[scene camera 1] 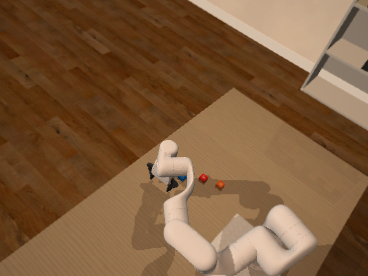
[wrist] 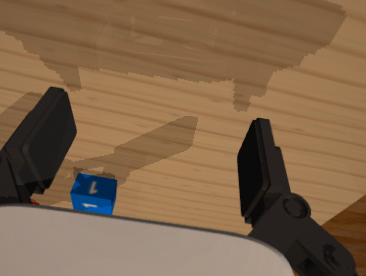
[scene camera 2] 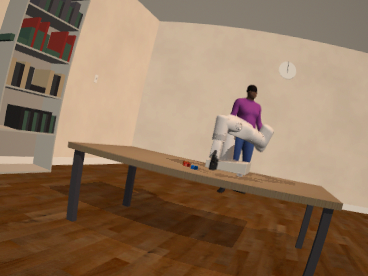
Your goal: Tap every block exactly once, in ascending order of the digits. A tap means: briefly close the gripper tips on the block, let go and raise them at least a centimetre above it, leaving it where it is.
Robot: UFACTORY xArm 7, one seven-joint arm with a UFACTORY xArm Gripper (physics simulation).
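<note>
A blue block lies on the table; in the wrist view its top and one side show the digit 1. A red block lies beside it, and an orange block lies beyond the red one; their digits are not readable. A sliver of red shows at the left finger's base in the wrist view. My gripper is wide open and empty, above the table. The blue block appears low and left of centre between the fingers in the wrist view, nearer the left finger.
The wooden table has an edge near the gripper, with floor beyond it at the wrist view's lower right. The arm's base stands on the table. A bookshelf and a person are away from the table.
</note>
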